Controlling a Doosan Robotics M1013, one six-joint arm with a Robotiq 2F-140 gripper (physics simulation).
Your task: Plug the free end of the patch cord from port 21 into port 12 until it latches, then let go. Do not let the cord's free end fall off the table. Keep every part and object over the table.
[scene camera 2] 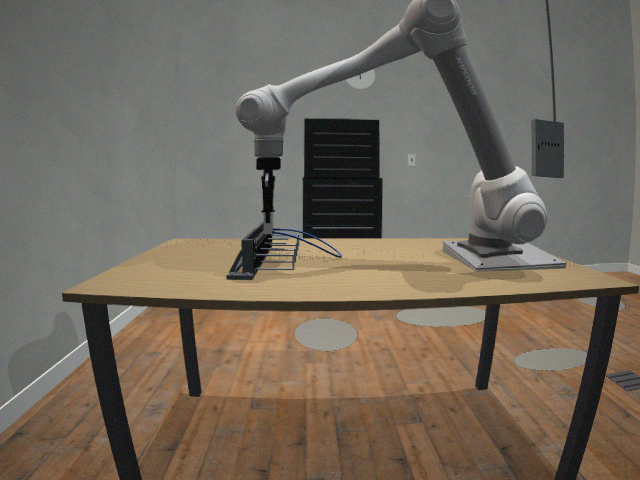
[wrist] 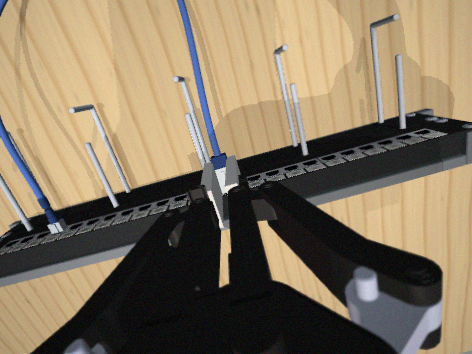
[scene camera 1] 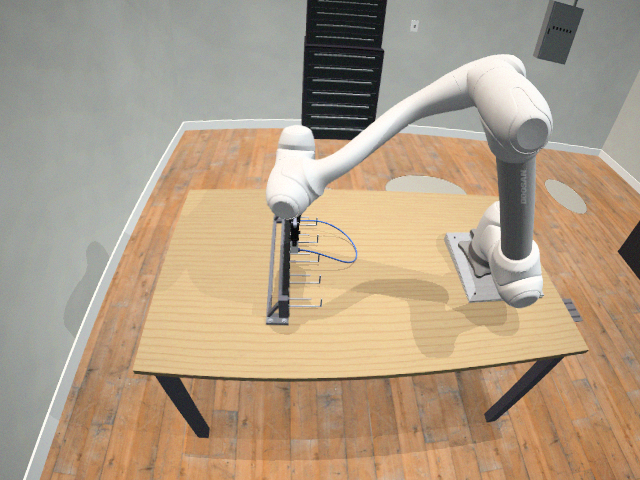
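Where they show: gripper, fingertip midpoint: [scene camera 2: 268, 233] [wrist: 224, 173] [scene camera 1: 294, 250]; arm's base, link origin: [scene camera 2: 489, 249] [scene camera 1: 484, 257].
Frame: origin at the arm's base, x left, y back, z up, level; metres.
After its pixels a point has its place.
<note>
The patch panel [scene camera 1: 284, 283] @(y -0.793, x 0.051, z 0.069 m) [scene camera 2: 248, 258] @(y -0.805, x 0.119, z 0.023 m) [wrist: 350, 181] @(y -0.788, x -0.003, z 0.069 m) stands on the table with a row of ports. The blue patch cord [scene camera 1: 356, 253] @(y -0.500, x -0.130, z -0.024 m) [scene camera 2: 340, 255] @(y -0.501, x -0.131, z -0.025 m) [wrist: 196, 70] @(y -0.653, x -0.082, z 0.048 m) loops out from it. One plug [wrist: 55, 227] @(y -0.718, x -0.264, z 0.054 m) of the cord sits in a port toward the left in the wrist view. My gripper [scene camera 1: 294, 249] @(y -0.738, x -0.098, z 0.057 m) [scene camera 2: 268, 226] @(y -0.738, x -0.098, z 0.057 m) [wrist: 224, 173] @(y -0.738, x -0.098, z 0.057 m) is shut on the other plug [wrist: 218, 161] @(y -0.724, x -0.097, z 0.065 m), at the port row near the panel's middle. The fingers hide the port under this plug, so its seating and latch cannot be seen. Port numbers are not readable.
Thin metal cord guides [scene camera 1: 320, 279] @(y -0.665, x -0.002, z 0.005 m) [scene camera 2: 294, 260] @(y -0.669, x -0.003, z -0.011 m) [wrist: 377, 75] @(y -0.732, x 0.085, z -0.012 m) stick out from the panel's port side, with a pair close beside the held plug. The arm's base plate [scene camera 1: 460, 268] @(y -0.133, x 0.030, z -0.008 m) [scene camera 2: 504, 262] @(y -0.043, x 0.155, z -0.013 m) is bolted at the right of the table [scene camera 1: 361, 341] @(y -0.587, x 0.239, z -0.030 m) [scene camera 2: 361, 289] @(y -0.546, x 0.275, z -0.030 m).
</note>
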